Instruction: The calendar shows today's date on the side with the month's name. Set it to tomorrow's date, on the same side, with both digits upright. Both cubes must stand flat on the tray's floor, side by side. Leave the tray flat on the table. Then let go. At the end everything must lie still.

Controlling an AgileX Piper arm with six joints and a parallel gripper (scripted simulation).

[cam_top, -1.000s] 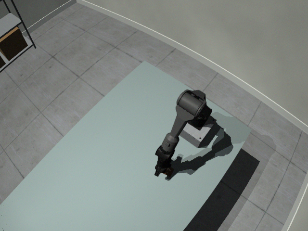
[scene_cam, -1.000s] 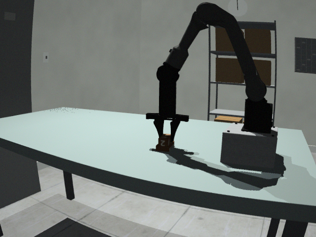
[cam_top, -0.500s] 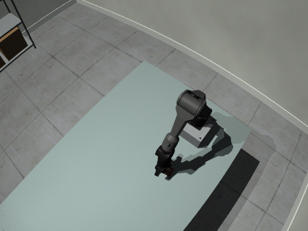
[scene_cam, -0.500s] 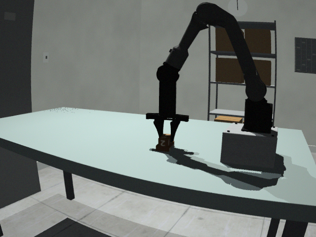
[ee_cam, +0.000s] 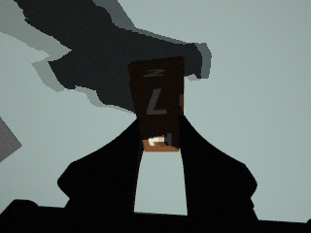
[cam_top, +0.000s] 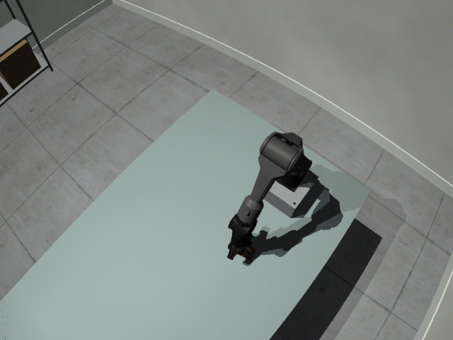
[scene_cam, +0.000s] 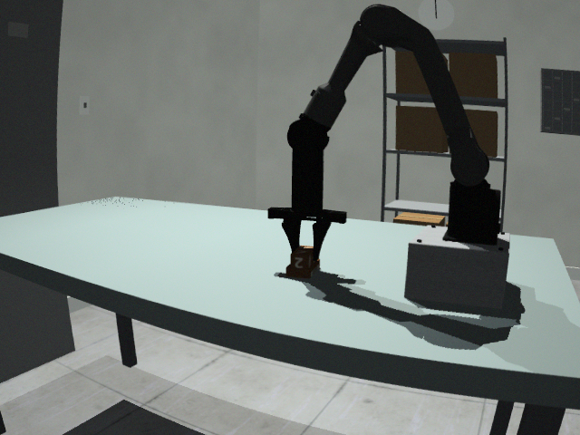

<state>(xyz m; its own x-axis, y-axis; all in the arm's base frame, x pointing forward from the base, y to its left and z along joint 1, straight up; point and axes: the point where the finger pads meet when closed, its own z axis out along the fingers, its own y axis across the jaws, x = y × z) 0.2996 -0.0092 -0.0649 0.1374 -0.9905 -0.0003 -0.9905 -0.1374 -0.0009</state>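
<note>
Right now my hand is 2 cm to the right of the brown tray and 2 cm above it. Also, from my hand: brown cube (3 cm to the left).
</note>
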